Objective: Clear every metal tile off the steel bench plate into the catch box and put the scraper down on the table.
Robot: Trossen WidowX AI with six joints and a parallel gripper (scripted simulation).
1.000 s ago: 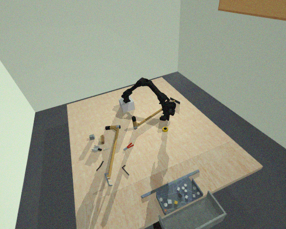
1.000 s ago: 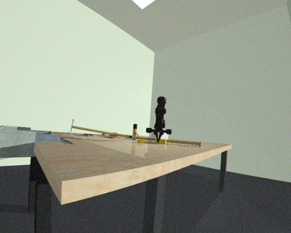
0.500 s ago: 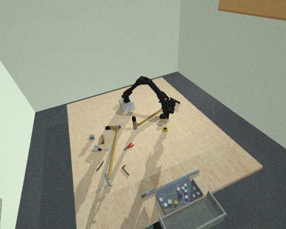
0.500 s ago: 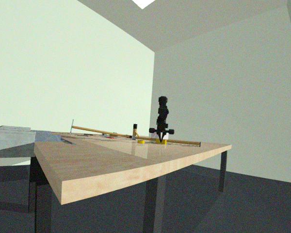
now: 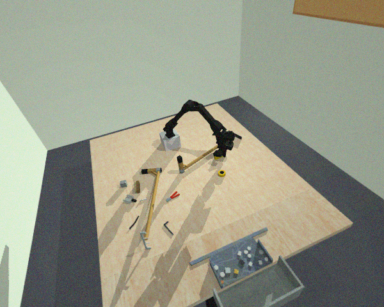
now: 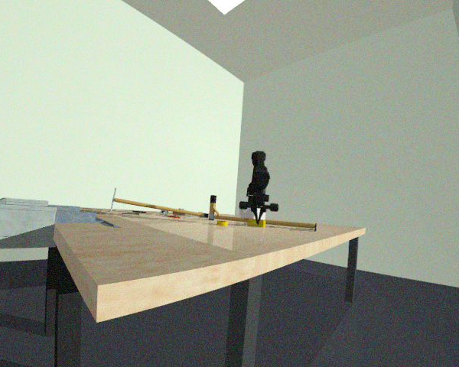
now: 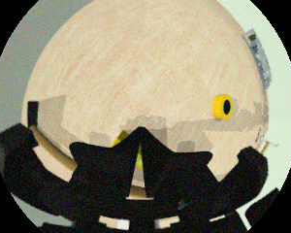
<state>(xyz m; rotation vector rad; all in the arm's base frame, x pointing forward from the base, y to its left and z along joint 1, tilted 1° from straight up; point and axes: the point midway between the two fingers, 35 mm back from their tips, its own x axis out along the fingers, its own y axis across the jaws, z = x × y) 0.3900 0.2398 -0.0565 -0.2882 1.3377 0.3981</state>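
My gripper tip is now 12 cm past the long scraper, 5 cm to the left of it and 5 cm below it. Round my gripper tip: yellow spirit level 3 cm behind, 2 cm to the right, 1 cm above; yellow tape roll 12 cm ahead, 12 cm to the right; long wooden-handled tool 4 cm ahead, 65 cm to the right, 3 cm above.
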